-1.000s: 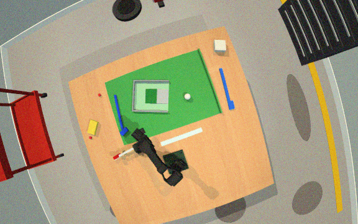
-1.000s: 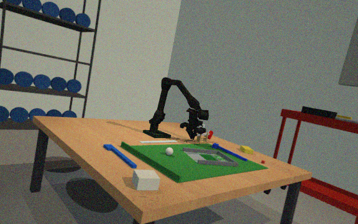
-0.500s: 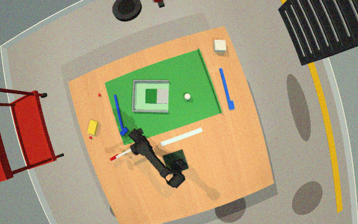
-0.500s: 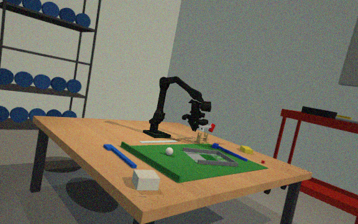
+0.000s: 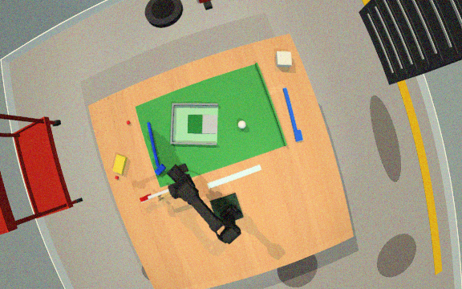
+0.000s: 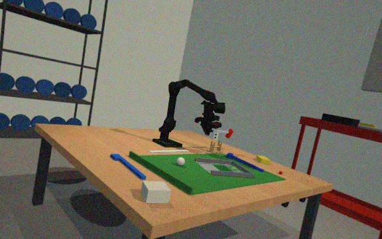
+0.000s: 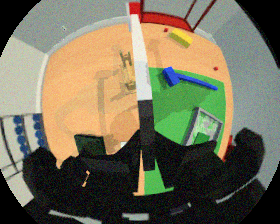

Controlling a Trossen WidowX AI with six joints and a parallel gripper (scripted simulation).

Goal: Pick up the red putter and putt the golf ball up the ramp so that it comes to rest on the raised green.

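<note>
The white strip is 10 mm behind my gripper tip, 240 mm to the right of it and 120 mm below it. From my gripper tip the other things lie so: white golf ball (260 mm ahead, 310 mm to the right, 100 mm below); then small wooden stand (60 mm behind, 140 mm to the left, 90 mm below); then red putter (30 mm behind, 110 mm to the left, 20 mm above).
</note>
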